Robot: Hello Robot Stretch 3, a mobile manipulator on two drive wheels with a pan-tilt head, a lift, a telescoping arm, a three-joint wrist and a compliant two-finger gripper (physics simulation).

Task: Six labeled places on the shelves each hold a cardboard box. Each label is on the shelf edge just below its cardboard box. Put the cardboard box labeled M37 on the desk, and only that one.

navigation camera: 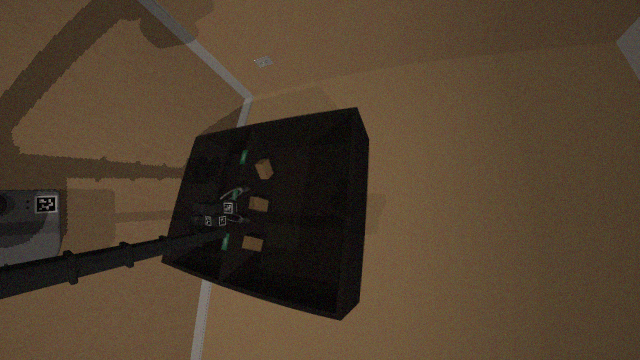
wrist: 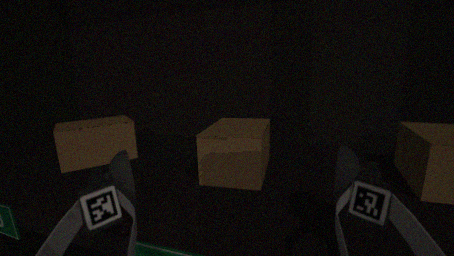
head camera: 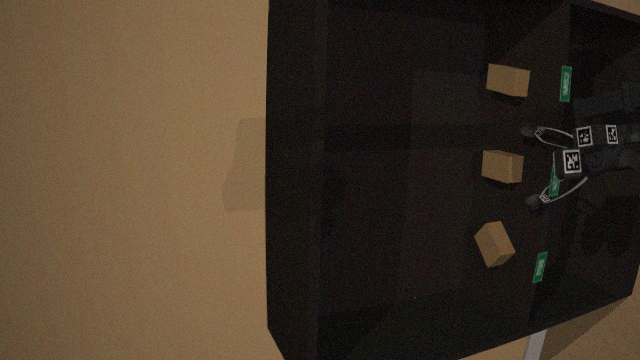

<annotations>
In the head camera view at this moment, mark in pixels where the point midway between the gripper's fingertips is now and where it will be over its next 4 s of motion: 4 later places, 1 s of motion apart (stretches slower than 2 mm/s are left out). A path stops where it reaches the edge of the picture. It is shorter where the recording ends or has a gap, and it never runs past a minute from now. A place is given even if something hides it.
My gripper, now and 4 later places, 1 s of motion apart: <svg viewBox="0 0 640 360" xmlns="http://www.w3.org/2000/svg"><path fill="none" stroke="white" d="M524 166L510 168L500 169L492 170L483 170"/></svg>
</annotations>
